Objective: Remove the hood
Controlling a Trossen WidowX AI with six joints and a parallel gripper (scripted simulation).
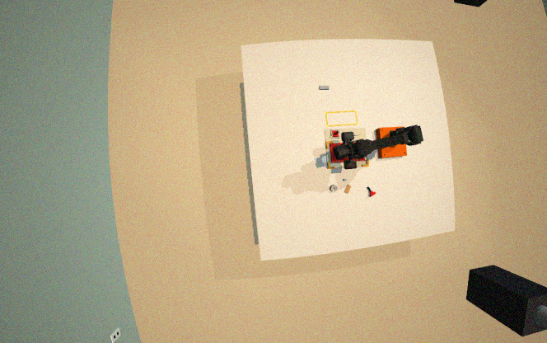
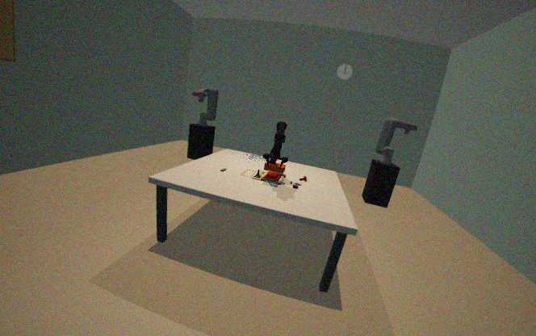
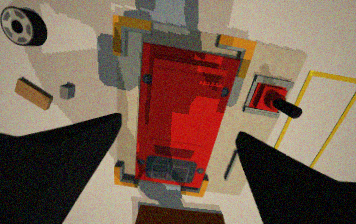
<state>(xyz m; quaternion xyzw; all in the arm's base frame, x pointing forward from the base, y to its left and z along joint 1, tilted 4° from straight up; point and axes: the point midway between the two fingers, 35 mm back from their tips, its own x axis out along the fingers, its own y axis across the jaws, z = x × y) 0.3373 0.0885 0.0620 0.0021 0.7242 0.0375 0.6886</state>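
The red hood is 5 cm below my gripper tip. Round my gripper tip: tan hood piece (21 cm to the left, 9 cm below, 4 cm behind).
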